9 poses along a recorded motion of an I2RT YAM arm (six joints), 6.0 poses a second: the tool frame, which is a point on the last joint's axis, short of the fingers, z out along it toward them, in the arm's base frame.
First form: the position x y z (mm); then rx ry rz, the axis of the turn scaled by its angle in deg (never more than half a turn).
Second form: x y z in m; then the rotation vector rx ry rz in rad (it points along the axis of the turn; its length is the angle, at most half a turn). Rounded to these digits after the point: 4 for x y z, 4 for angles.
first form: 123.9, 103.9, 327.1, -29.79, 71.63, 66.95
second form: 0.1239, 0.1039, 0.3271, -0.5199, 1.2502, 1.1685
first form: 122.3, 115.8, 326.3, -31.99, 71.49, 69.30
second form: 0.1223, 0.1158, 0.3263, -0.5583, 1.2477, 1.2095
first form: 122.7, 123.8, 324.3, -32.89, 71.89, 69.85
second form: 0.1227, 0.1238, 0.3243, -0.5740, 1.2547, 1.2191
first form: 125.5, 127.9, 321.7, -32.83, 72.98, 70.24
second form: 0.1255, 0.1279, 0.3217, -0.5730, 1.2737, 1.2259
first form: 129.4, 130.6, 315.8, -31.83, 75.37, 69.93
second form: 0.1294, 0.1306, 0.3158, -0.5555, 1.3155, 1.2205
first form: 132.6, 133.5, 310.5, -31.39, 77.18, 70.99
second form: 0.1326, 0.1335, 0.3105, -0.5479, 1.3470, 1.2390
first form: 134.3, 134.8, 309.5, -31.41, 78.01, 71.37
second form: 0.1343, 0.1348, 0.3095, -0.5482, 1.3615, 1.2456
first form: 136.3, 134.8, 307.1, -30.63, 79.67, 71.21
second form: 0.1363, 0.1348, 0.3071, -0.5346, 1.3905, 1.2428
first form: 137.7, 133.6, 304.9, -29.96, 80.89, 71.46
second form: 0.1377, 0.1336, 0.3049, -0.5229, 1.4118, 1.2472
